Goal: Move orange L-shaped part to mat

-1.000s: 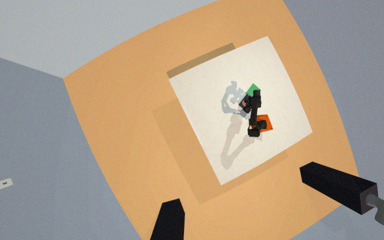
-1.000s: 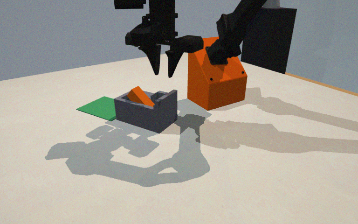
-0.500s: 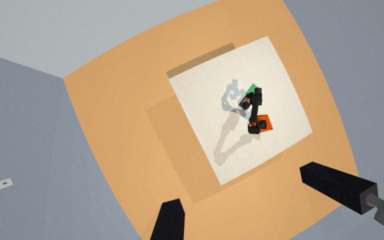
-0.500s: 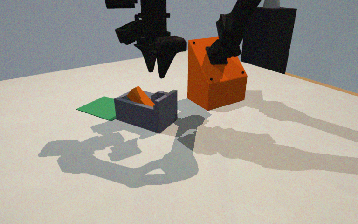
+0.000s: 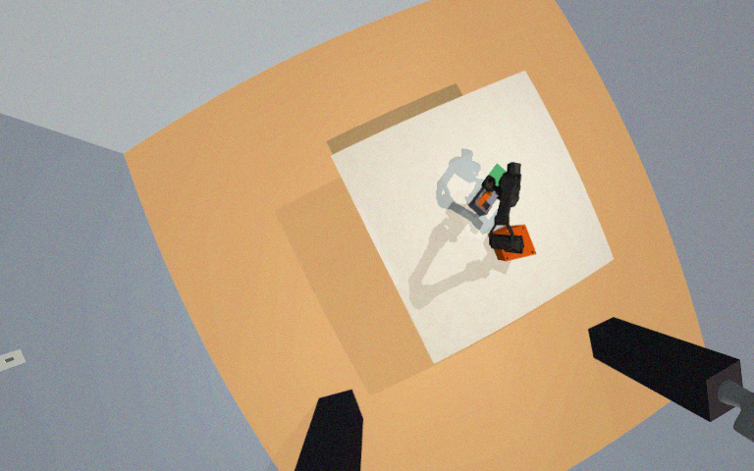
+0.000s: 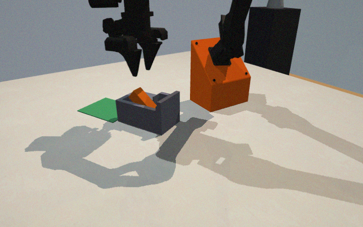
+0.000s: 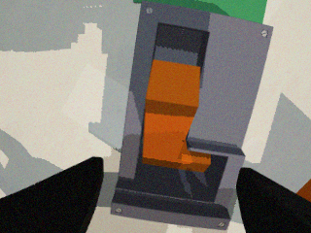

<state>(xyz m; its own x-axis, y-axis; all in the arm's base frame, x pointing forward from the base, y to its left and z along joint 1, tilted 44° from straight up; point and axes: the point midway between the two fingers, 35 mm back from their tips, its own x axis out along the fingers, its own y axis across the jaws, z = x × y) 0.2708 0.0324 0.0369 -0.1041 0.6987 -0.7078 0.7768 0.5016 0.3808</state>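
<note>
Right now my gripper tip is 10 cm above the orange L-shaped part, 3 cm past it and 1 cm to the right of it. The rest, counted from my gripper tip: green mat (16 cm below, 14 cm to the right, 7 cm ahead).
</note>
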